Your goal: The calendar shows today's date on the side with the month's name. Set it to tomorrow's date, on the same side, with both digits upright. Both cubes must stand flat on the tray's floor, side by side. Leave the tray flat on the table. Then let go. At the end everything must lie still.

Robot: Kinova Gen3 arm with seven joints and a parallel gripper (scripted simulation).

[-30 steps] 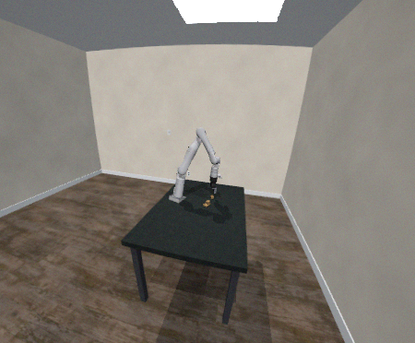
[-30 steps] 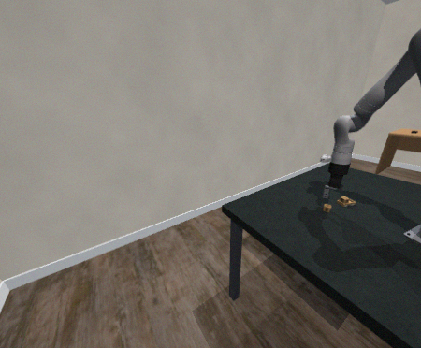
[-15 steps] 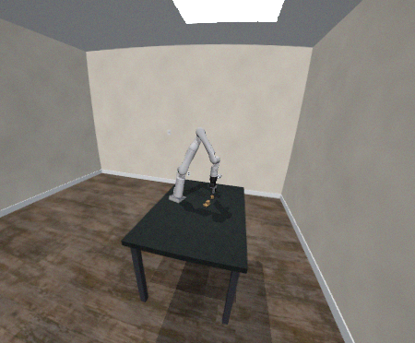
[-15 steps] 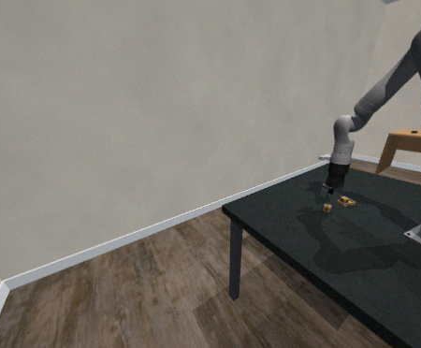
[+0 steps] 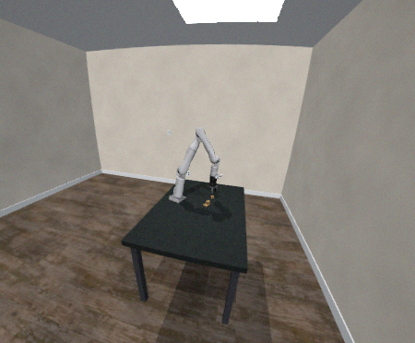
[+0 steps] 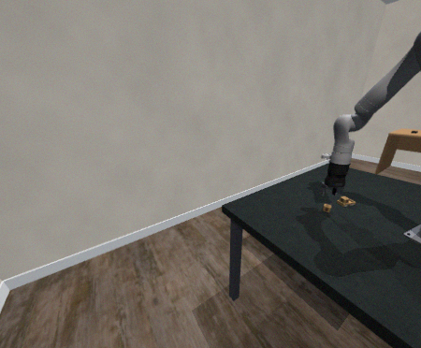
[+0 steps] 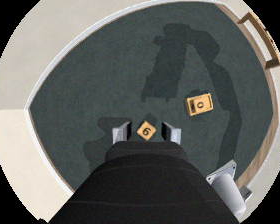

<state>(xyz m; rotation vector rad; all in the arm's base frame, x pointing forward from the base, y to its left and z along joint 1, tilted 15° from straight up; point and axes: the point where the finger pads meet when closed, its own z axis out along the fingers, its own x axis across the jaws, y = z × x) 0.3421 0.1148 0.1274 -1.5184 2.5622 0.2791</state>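
Now: hand 90 mm above the wooden date cube, 10 mm to the right of it and 10 mm past it.
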